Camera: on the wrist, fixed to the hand. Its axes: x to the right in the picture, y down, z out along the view.
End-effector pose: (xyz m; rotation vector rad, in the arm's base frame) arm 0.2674 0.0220 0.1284 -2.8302 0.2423 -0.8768
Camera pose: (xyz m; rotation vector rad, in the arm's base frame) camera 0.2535 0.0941 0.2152 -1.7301 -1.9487 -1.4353
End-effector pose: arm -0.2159 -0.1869 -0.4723 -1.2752 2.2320 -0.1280
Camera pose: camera -0.1939 -0.2645 -0.3922 -2.3581 0.7832 -1.6267
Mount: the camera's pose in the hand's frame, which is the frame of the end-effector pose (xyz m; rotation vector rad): 0.0212 -0.0867 -0.0704 0.5940 0.5099 -1.5533
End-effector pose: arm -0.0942 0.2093 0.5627 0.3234 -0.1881 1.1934
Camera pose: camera -0.0076 0.2235 0.4905 0.5081 0.7780 -0.2831
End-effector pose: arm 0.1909 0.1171 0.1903 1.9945 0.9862 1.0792
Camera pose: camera 0.1109 0.1918 0.1594 0.6331 2.6250 0.3180
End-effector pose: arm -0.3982 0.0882 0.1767 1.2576 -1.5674 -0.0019
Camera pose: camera -0.2854 0.0749 0.1723 2.4034 0.1439 -0.1973
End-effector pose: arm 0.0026 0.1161 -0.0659 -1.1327 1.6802 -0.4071
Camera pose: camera -0.0176 0.0379 0.0141 -1.7191 0.5640 -2.1071
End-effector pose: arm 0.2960 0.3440 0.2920 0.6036 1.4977 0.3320
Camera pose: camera 0.2144 0.2973 0.2281 -0.3618 2.1145 -1.2669
